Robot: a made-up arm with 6 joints. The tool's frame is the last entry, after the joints. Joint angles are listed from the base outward. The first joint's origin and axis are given. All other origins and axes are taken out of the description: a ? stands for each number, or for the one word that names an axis. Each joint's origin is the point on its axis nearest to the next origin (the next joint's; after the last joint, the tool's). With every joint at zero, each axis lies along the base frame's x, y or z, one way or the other. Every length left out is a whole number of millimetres.
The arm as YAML. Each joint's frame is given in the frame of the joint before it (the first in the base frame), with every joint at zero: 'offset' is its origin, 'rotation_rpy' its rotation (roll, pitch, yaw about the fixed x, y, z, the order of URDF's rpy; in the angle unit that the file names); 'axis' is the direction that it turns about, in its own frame. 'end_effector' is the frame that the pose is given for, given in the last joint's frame.
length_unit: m
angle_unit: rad
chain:
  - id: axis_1
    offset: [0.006, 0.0, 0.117]
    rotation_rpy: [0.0, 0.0, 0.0]
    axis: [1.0, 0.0, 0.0]
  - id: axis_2
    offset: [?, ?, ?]
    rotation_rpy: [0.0, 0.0, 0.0]
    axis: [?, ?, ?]
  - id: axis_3
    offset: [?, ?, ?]
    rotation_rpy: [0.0, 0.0, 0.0]
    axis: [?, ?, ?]
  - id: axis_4
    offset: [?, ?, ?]
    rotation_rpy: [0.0, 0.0, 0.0]
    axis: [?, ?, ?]
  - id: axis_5
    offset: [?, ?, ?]
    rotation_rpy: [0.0, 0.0, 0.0]
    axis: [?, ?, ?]
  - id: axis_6
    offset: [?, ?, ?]
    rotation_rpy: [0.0, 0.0, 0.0]
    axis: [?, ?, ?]
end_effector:
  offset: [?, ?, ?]
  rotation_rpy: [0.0, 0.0, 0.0]
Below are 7 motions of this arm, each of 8 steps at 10 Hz.
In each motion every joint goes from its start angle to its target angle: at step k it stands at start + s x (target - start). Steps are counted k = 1, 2, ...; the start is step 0. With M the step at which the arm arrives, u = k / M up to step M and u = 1 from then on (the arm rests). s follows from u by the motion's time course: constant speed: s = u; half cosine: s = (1 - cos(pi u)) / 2; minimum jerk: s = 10 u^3 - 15 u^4 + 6 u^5.
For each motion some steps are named. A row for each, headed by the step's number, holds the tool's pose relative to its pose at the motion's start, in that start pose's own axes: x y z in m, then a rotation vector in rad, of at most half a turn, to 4 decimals.
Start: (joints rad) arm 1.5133 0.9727 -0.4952 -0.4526 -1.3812 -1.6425
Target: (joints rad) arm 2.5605 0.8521 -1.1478 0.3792 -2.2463 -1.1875
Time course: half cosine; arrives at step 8
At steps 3, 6, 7, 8:
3: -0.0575 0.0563 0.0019 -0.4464 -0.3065 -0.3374
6: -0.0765 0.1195 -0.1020 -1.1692 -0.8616 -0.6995
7: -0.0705 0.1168 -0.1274 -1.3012 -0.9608 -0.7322
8: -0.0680 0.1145 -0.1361 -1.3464 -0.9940 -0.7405

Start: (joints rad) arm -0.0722 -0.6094 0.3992 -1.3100 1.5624 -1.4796
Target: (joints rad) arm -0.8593 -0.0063 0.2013 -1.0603 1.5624 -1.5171
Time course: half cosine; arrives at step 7
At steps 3, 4, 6, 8:
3: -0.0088 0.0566 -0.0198 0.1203 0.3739 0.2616
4: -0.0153 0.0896 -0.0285 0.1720 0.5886 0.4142
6: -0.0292 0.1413 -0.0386 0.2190 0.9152 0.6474
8: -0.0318 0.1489 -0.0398 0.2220 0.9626 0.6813

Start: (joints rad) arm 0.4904 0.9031 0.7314 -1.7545 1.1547 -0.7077
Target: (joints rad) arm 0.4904 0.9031 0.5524 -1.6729 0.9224 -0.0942
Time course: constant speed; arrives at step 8
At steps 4, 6, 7, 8:
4: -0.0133 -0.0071 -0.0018 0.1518 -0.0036 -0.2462
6: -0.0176 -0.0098 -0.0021 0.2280 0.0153 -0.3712
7: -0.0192 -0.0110 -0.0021 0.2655 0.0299 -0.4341
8: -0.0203 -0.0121 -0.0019 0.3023 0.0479 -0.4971

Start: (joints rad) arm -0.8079 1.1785 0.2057 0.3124 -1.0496 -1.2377
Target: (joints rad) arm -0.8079 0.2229 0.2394 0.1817 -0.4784 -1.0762
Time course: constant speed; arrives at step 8
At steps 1, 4, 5, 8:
1: -0.0051 -0.0261 -0.0166 0.0151 0.1141 -0.1203
4: -0.0437 -0.1009 -0.0736 0.0907 0.4595 -0.4615
5: -0.0646 -0.1228 -0.0942 0.1264 0.5751 -0.5676
8: -0.1500 -0.1706 -0.1566 0.2674 0.9205 -0.8590

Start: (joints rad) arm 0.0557 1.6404 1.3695 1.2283 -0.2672 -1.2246
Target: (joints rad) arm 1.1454 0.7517 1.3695 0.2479 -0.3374 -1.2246
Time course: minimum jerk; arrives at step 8
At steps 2, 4, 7, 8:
2: -0.0095 -0.0229 -0.0079 -0.0060 -0.0993 -0.0007
4: -0.0628 -0.1203 -0.0358 -0.0203 -0.4824 0.0002
7: -0.1580 -0.2423 -0.1119 -0.0252 -0.9671 0.0242
8: -0.1611 -0.2462 -0.1159 -0.0253 -0.9837 0.0257

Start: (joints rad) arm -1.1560 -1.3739 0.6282 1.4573 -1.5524 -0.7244
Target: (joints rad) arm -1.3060 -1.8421 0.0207 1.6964 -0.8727 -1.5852
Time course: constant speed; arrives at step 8
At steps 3, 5, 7, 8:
3: 0.0278 0.0106 -0.0402 -0.4521 0.1445 0.5073
5: 0.0415 0.0134 -0.0798 -0.7458 0.3177 0.7955
7: 0.0513 0.0047 -0.1284 -1.0238 0.5543 1.0307
8: 0.0550 -0.0060 -0.1548 -1.1538 0.6962 1.1244

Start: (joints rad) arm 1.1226 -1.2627 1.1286 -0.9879 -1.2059 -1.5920
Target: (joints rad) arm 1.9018 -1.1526 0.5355 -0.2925 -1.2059 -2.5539
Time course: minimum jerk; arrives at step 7
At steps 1, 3, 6, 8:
1: -0.0081 -0.0053 -0.0062 -0.0009 -0.0074 0.0062
3: -0.1077 -0.0748 -0.1174 -0.0060 -0.0782 0.1099
6: -0.1747 -0.1474 -0.3736 0.0522 -0.0856 0.4013
8: -0.1743 -0.1486 -0.3842 0.0562 -0.0845 0.4162

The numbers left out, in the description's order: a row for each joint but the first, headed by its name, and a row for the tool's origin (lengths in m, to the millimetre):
axis_2: xyz 0.0 0.025 -0.291, axis 0.0 -1.0 0.0
axis_3: xyz 0.26 0.0 0.035, axis 1.0 0.0 0.0
axis_4: xyz 0.0 0.092 0.056, axis 0.0 0.0 -1.0
axis_5: xyz -0.017 -0.016 0.0, axis -1.0 0.0 0.0
axis_6: xyz 0.0 0.085 0.175, axis 0.0 0.0 -1.0
tool: xyz -0.049 -0.058 0.0

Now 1 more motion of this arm.
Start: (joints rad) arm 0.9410 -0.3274 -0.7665 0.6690 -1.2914 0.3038
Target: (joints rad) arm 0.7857 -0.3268 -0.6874 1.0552 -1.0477 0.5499
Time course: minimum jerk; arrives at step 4
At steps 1, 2, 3, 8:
1: -0.0066 0.0013 -0.0044 -0.0181 -0.0505 -0.0364
2: -0.0273 0.0078 -0.0267 -0.0745 -0.2467 -0.1822
3: -0.0389 0.0160 -0.0559 -0.1098 -0.4458 -0.3369
8: -0.0402 0.0183 -0.0643 -0.1154 -0.4981 -0.3786

